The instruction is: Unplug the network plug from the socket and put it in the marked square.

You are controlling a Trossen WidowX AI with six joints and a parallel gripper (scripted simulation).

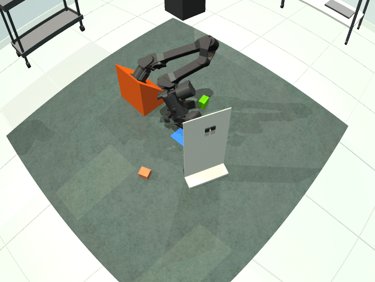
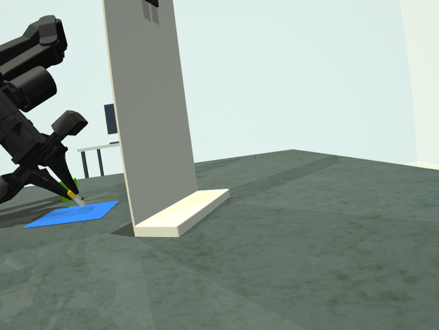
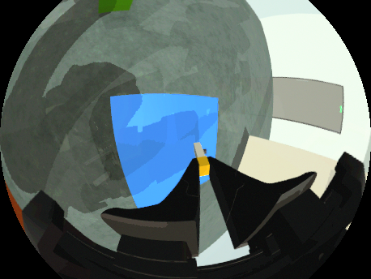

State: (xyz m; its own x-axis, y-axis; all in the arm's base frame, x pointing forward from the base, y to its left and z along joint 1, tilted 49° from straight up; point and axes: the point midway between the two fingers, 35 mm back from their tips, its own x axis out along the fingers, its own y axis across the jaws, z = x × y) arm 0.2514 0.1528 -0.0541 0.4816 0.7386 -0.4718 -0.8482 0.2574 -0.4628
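Right now the blue marked square is 3 cm below my gripper tip. Round my gripper tip: upright panel 18 cm ahead, 7 cm to the right, 14 cm above; network plug right at my gripper tip.
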